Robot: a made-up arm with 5 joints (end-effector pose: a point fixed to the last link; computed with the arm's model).
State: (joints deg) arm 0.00 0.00 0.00 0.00 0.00
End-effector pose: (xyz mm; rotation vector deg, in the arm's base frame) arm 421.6 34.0 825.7 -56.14 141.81 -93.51
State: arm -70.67 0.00 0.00 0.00 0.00
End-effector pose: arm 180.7 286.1 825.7 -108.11 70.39 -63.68
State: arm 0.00 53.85 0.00 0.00 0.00
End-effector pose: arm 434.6 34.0 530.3 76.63 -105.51 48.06
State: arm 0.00 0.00 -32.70 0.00 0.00
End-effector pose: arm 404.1 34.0 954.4 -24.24 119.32 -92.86
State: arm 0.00 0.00 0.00 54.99 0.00
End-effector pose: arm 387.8 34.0 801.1 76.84 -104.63 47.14
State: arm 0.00 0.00 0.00 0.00 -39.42
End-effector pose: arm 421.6 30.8 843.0 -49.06 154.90 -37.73
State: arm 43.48 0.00 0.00 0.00 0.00
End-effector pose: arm 369.9 -183.2 825.7 -0.35 -137.67 78.97
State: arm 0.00 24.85 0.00 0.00 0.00
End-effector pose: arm 462.7 34.0 691.4 68.52 -126.97 72.45
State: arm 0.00 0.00 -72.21 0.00 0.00
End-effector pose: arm 296.1 34.0 1067.0 7.63 88.93 -85.07
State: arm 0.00 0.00 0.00 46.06 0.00
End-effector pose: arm 394.7 34.0 802.7 74.97 -111.45 54.45
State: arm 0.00 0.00 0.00 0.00 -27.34
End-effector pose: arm 421.6 33.1 838.0 -51.75 152.84 -54.81
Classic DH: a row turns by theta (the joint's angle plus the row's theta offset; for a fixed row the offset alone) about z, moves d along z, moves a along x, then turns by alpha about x. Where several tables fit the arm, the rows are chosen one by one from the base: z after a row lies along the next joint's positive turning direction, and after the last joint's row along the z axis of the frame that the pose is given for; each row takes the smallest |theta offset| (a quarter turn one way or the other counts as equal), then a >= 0, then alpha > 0; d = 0 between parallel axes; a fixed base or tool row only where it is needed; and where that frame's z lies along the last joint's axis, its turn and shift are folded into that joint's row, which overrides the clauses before.
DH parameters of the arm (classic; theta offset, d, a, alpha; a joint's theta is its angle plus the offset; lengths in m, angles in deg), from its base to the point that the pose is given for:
base (fixed): -4.54 0 0.1237 180
joint 1: -4.54 -0.6652 0.014 90
joint 2: -73.96 0 0.203 0
joint 3: 78.38 0 0.1882 0
joint 4: 85.58 0.0181 0.0159 -90
joint 5: -28.87 -0.048 0.0161 -110.07
tool (fixed): -121.26 -0.0218 0 0

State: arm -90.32 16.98 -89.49 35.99 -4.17
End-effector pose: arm 77.9 228.2 1019.5 -85.48 58.19 -27.32
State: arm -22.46 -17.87 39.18 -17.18 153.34
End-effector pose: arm 325.3 66.4 759.9 7.74 59.22 156.03
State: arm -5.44 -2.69 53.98 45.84 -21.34
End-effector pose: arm 270.0 47.9 668.3 67.09 -80.24 5.55
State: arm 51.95 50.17 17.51 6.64 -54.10
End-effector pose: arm 319.1 -200.6 529.6 -16.96 -129.78 -39.88
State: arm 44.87 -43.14 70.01 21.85 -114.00
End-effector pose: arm 213.7 -83.5 723.9 61.43 144.94 74.21
